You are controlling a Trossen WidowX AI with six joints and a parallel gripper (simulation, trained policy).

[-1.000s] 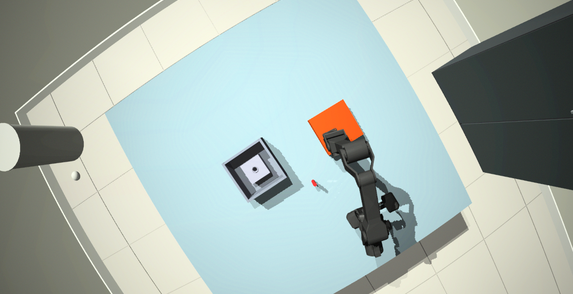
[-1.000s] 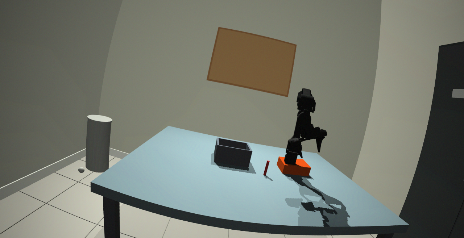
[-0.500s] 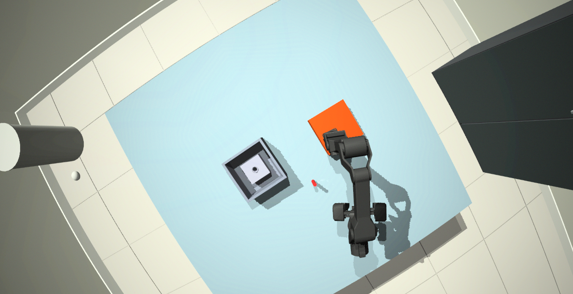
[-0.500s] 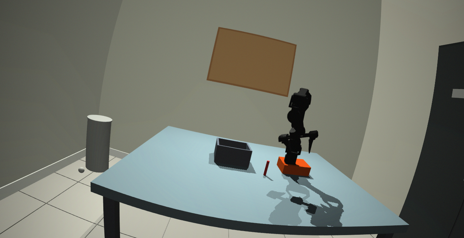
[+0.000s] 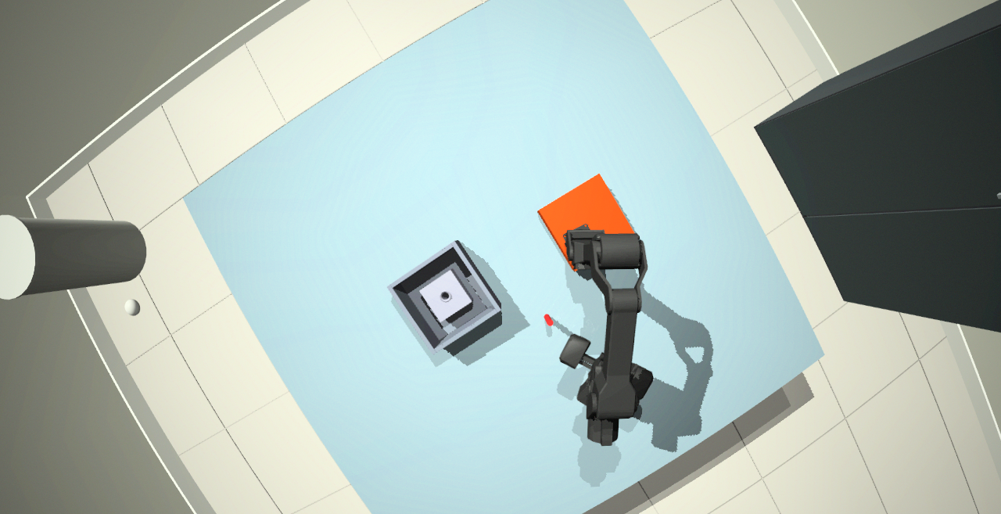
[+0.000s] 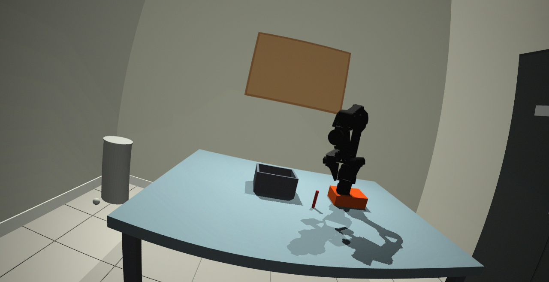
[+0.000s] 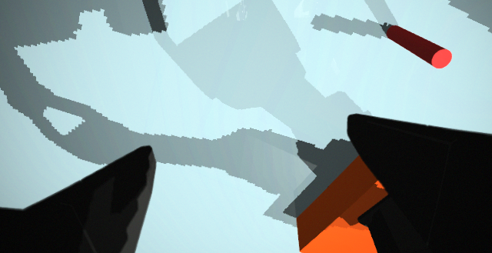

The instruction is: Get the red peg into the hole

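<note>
Right now the red peg is 80 mm ahead of my gripper tip, 100 mm to the right of it and 120 mm below it. Round my gripper tip: plate 270 mm ahead, 260 mm to the right, 120 mm below; then dark box 270 mm ahead, 260 mm to the right, 140 mm below.
</note>
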